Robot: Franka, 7 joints.
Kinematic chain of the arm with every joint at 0, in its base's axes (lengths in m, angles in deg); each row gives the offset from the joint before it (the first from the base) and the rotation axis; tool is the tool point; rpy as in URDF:
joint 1: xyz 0 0 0.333 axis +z
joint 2: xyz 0 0 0 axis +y
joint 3: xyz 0 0 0.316 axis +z
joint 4: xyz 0.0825 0 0 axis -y
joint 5: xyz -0.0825 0 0.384 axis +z
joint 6: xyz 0 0 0 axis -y
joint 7: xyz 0.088 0 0 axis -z
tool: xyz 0 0 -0.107 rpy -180 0 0
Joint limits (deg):
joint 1: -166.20..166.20
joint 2: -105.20..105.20
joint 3: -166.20..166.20
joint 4: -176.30..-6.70
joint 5: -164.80..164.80
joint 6: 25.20..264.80
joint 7: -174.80..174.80
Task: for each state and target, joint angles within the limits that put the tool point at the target. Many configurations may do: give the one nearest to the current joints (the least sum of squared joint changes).
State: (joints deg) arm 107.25 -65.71 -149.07 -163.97 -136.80 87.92 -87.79
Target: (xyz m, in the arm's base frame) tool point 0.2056 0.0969 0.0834
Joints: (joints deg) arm 104.24 -68.26 -121.88 -173.43 -142.63 89.49 -87.79
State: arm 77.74 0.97 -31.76 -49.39 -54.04 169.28 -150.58
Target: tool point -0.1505 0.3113 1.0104
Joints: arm 99.43 -16.39 0.11 -75.46 -66.04 190.18 -150.58
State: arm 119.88 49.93 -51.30 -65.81 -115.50 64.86 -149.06
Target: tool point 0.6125 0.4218 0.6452
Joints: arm 67.43 52.80 -60.66 -57.94 -122.65 93.53 -149.06
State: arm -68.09 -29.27 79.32 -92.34 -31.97 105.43 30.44
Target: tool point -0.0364 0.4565 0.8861
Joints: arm -24.80 -58.34 55.25 -69.70 -37.19 92.33 30.44
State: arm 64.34 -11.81 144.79 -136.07 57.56 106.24 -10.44
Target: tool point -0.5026 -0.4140 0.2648
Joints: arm 63.50 -33.10 149.21 -101.84 62.15 118.28 -10.44
